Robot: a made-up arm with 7 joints.
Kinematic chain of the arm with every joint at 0, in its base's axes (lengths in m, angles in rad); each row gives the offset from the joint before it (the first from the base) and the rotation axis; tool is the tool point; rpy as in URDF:
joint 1: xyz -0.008 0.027 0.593 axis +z
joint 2: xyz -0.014 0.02 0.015 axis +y
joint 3: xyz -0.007 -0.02 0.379 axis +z
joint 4: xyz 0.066 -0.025 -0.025 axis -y
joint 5: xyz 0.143 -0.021 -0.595 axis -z
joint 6: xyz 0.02 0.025 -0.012 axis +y
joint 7: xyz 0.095 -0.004 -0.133 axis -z
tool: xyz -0.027 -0.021 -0.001 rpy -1.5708 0 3.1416
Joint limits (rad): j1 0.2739..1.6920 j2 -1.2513..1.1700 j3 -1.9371..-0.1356 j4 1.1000..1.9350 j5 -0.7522..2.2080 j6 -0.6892..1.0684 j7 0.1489..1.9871
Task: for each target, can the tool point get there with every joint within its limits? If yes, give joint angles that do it. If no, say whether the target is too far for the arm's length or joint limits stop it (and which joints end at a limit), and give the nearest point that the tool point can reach.
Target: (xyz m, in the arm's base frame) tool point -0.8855 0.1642 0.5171
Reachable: no: joint limits stop it (at a limit: joint 1, joint 3, joint 4, joint 6, joint 7) | nearest point -0.7639 -0.6856 0.5042 | short by 0.859 m
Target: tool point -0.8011 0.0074 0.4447
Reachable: no: joint limits stop it (at a limit: joint 1, joint 2, joint 3, joint 4, joint 6, joint 7) | nearest point -0.7428 -0.6831 0.4628 | short by 0.693 m
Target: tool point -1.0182 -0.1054 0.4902
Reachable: no: joint limits stop it (at a limit: joint 1, joint 2, joint 3, joint 4, joint 6, joint 7) | nearest point -0.7732 -0.6877 0.5129 | short by 0.632 m
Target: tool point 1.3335 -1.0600 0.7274
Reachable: no: too far | nearest point 0.7813 -0.7286 0.7147 | short by 0.644 m
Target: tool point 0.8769 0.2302 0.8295
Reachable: yes | joints 1.0077 0.3441 -0.8191 1.3886 0.4360 0.1918 1.3232
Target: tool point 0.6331 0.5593 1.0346
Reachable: yes | joints 1.4289 0.0250 -0.7026 1.3537 0.2292 -0.0458 1.6251
